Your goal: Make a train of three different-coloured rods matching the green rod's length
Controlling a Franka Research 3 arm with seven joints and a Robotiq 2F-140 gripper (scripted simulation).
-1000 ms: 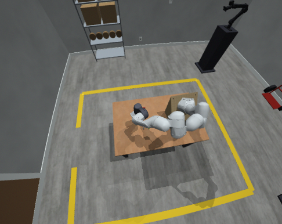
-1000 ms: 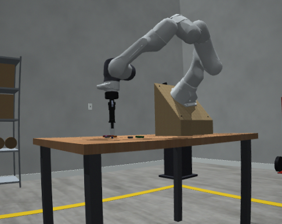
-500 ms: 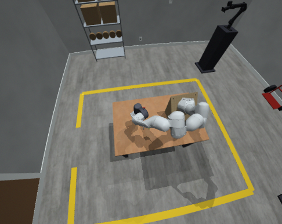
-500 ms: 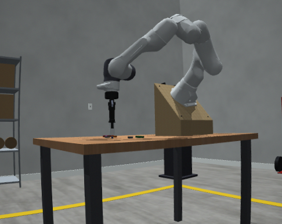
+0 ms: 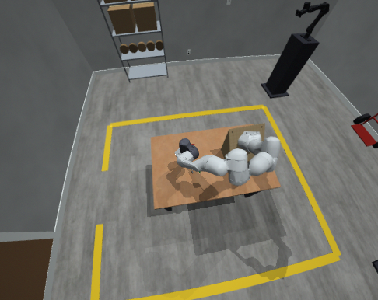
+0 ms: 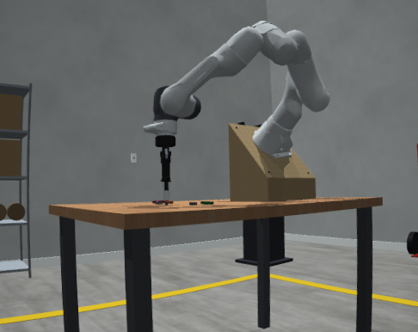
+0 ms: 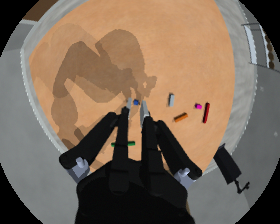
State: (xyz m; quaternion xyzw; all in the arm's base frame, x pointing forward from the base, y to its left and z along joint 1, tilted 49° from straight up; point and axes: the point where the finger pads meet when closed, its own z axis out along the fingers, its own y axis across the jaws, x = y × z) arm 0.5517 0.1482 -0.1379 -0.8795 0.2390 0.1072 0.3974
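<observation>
My gripper is now 5 cm above the small blue rod. Round my hand: green rod (12 cm behind, 9 cm to the left, 5 cm below); then magenta rod (17 cm to the right, 7 cm behind, 5 cm below); then orange rod (11 cm to the right, 8 cm behind, 5 cm below).
</observation>
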